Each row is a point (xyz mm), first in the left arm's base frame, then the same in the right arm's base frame.
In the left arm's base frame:
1: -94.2 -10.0 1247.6
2: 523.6 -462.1 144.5
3: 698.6 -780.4 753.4
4: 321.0 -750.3 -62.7
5: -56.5 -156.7 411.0
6: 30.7 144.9 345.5
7: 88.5 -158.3 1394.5
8: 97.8 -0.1 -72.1
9: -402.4 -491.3 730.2
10: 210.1 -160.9 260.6
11: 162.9 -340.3 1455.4
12: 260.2 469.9 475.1
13: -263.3 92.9 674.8
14: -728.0 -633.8 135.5
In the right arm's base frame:
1: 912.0 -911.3 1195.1
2: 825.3 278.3 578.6
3: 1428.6 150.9 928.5
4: 937.6 279.2 185.6
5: 619.1 -398.7 583.4
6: 341.4 -348.6 735.8
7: 1138.1 -813.6 1322.9
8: 263.0 -39.6 422.2
9: 1017.1 -792.0 440.8
10: 583.8 -98.1 629.1
11: 1334.2 -751.5 1316.1
12: 162.3 -292.3 1109.7
13: 511.2 -758.2 767.2
14: 792.3 -708.8 -209.2

